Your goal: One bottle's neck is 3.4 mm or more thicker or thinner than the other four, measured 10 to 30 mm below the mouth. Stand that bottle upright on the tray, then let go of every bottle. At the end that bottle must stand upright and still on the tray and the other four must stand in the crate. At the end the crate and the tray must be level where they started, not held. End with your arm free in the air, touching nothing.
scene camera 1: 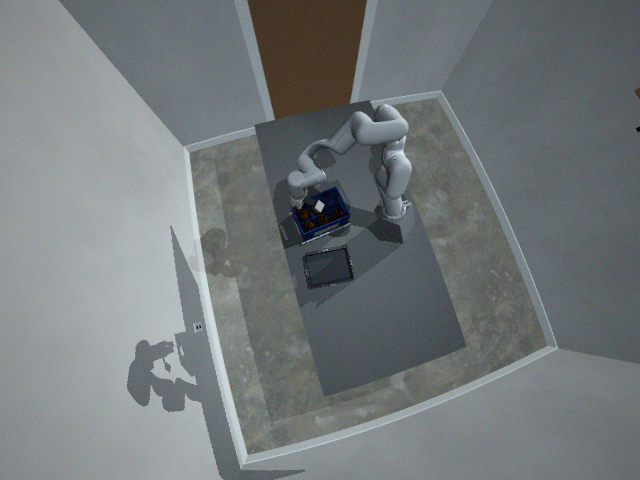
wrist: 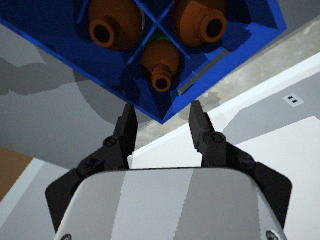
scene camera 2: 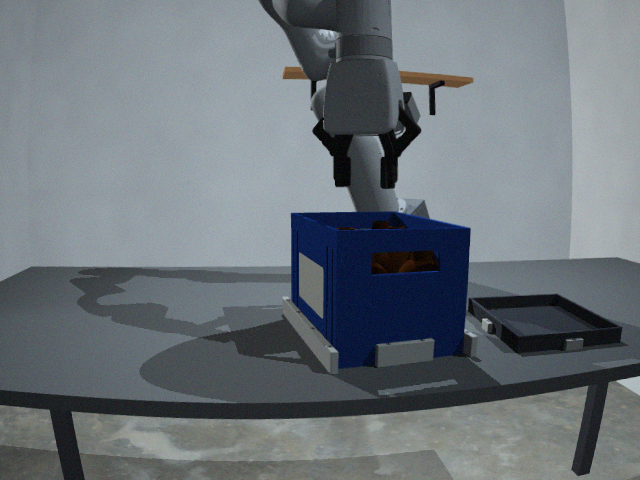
Labels:
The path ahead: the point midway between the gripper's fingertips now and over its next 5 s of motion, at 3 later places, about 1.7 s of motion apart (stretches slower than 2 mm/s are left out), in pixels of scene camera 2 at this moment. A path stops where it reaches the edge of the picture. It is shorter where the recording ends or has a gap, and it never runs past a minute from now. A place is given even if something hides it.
My gripper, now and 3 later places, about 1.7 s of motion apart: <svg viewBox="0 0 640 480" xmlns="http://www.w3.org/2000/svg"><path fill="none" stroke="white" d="M365 187L423 195L423 220L422 245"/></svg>

